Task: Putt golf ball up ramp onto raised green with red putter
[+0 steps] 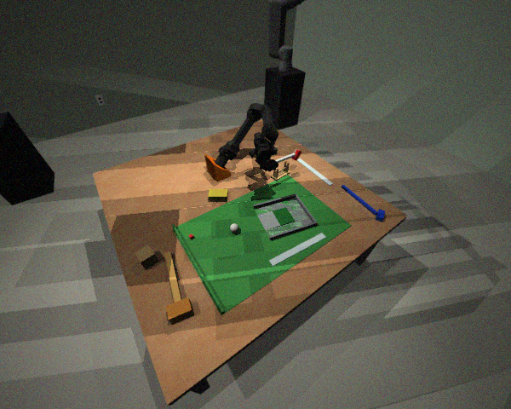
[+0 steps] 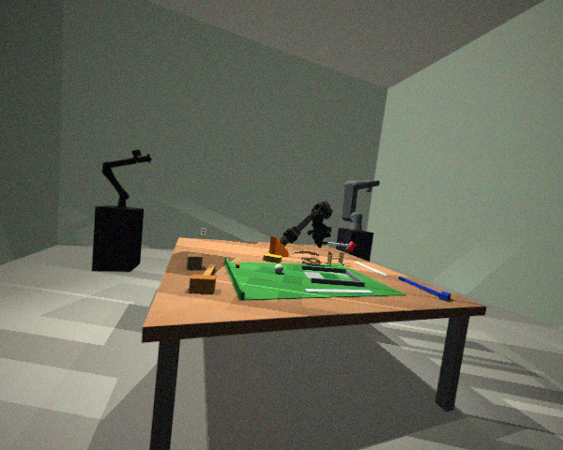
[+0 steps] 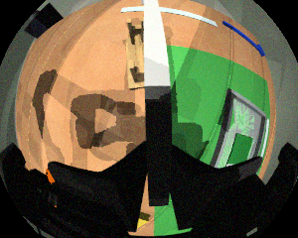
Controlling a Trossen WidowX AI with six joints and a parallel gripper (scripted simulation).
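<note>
My gripper tip is 27 cm to the left of the yellow block, 9 cm above it and 4 cm past it. Also, from my gripper tip: wooden stand (13 cm to the left, 7 cm below, 3 cm behind); green mat (26 cm ahead, 18 cm to the right, 10 cm below); red putter (12 cm to the left, 2 cm above, 1 cm behind).
</note>
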